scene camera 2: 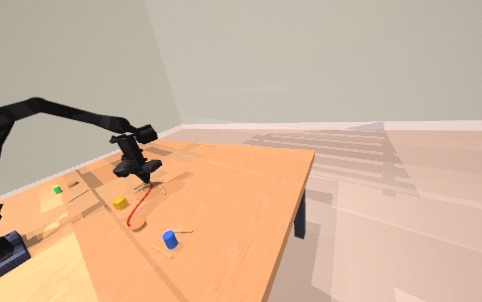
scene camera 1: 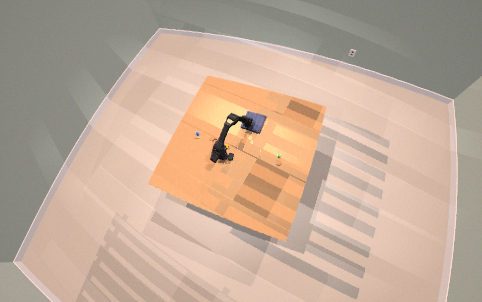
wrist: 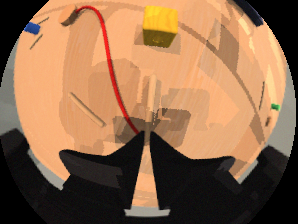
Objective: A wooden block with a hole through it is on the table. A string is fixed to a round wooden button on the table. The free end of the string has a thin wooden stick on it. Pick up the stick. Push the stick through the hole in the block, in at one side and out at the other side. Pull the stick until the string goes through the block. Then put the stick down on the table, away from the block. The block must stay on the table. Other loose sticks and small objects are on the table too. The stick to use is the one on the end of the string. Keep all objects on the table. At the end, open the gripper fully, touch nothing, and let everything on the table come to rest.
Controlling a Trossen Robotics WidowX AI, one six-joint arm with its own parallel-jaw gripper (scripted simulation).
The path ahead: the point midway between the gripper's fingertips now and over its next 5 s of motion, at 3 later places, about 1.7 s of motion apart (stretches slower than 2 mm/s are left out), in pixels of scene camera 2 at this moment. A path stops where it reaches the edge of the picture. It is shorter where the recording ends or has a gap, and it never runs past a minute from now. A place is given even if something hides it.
My gripper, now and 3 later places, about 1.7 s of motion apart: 147, 183; 135, 191; 118, 181; 103, 190
